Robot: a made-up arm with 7 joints. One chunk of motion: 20 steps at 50 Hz.
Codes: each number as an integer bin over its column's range. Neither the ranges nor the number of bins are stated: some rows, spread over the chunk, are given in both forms.
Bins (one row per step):
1: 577 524 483 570 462 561
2: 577 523 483 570 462 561
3: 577 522 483 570 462 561
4: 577 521 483 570 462 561
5: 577 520 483 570 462 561
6: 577 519 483 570 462 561
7: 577 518 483 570 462 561
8: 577 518 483 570 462 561
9: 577 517 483 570 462 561
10: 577 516 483 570 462 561
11: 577 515 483 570 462 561
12: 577 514 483 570 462 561
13: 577 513 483 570 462 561
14: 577 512 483 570 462 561
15: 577 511 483 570 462 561
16: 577 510 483 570 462 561
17: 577 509 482 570 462 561
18: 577 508 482 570 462 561
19: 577 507 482 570 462 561
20: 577 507 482 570 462 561
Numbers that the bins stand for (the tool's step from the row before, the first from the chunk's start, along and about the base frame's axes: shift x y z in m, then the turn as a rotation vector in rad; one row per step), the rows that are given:
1: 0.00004 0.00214 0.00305 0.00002 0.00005 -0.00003
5: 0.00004 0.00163 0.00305 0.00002 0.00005 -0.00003
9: 0.00004 0.00124 0.00305 0.00002 0.00005 -0.00003
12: 0.00004 0.00086 0.00305 0.00002 0.00005 -0.00003
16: 0.00004 0.00035 0.00305 0.00002 0.00005 -0.00003
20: 0.00004 -0.00004 0.00293 0.00002 0.00005 -0.00003
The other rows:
2: 0.00004 0.00201 0.00305 0.00002 0.00005 -0.00003
3: 0.00004 0.00188 0.00305 0.00002 0.00005 -0.00003
4: 0.00004 0.00175 0.00305 0.00002 0.00005 -0.00003
6: 0.00004 0.00150 0.00305 0.00002 0.00005 -0.00003
7: 0.00004 0.00137 0.00305 0.00002 0.00005 -0.00003
8: 0.00004 0.00137 0.00305 0.00002 0.00005 -0.00003
10: 0.00004 0.00111 0.00305 0.00002 0.00005 -0.00003
11: 0.00004 0.00099 0.00305 0.00002 0.00005 -0.00003
13: 0.00004 0.00073 0.00305 0.00002 0.00005 -0.00003
14: 0.00004 0.00060 0.00305 0.00002 0.00005 -0.00003
15: 0.00004 0.00047 0.00305 0.00002 0.00005 -0.00003
17: 0.00004 0.00022 0.00293 0.00002 0.00005 -0.00003
18: 0.00004 0.00009 0.00293 0.00002 0.00005 -0.00003
19: 0.00004 -0.00004 0.00293 0.00002 0.00005 -0.00003

